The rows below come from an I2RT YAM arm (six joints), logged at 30 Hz.
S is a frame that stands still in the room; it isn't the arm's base.
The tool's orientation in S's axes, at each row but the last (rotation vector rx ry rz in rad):
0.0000, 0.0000, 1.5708
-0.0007, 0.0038, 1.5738
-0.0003, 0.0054, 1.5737
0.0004, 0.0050, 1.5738
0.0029, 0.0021, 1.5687
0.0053, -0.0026, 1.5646
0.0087, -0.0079, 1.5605
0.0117, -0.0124, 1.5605
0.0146, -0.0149, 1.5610
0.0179, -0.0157, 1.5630
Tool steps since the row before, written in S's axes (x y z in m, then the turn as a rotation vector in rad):
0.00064, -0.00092, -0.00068, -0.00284, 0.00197, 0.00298
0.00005, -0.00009, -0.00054, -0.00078, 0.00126, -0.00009
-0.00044, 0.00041, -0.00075, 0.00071, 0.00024, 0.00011
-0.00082, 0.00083, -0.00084, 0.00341, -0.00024, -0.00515
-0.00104, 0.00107, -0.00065, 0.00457, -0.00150, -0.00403
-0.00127, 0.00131, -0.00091, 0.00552, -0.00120, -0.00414
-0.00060, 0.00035, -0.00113, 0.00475, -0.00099, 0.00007
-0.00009, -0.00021, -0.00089, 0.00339, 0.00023, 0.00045
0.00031, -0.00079, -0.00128, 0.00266, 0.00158, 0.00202
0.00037, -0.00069, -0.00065, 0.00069, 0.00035, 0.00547
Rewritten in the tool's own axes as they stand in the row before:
-0.00092, -0.00064, -0.00068, 0.00197, 0.00284, 0.00298
-0.00009, -0.00005, -0.00054, 0.00126, 0.00078, -0.00009
0.00041, 0.00044, -0.00075, 0.00024, -0.00071, 0.00011
0.00083, 0.00081, -0.00084, -0.00024, -0.00343, -0.00514
0.00107, 0.00104, -0.00065, -0.00149, -0.00459, -0.00401
0.00130, 0.00128, -0.00092, -0.00119, -0.00553, -0.00412
0.00033, 0.00060, -0.00113, -0.00094, -0.00476, 0.00008
-0.00022, 0.00009, -0.00089, 0.00027, -0.00339, 0.00044
-0.00081, -0.00032, -0.00127, 0.00164, -0.00264, 0.00199
-0.00070, -0.00038, -0.00063, 0.00047, -0.00068, 0.00546

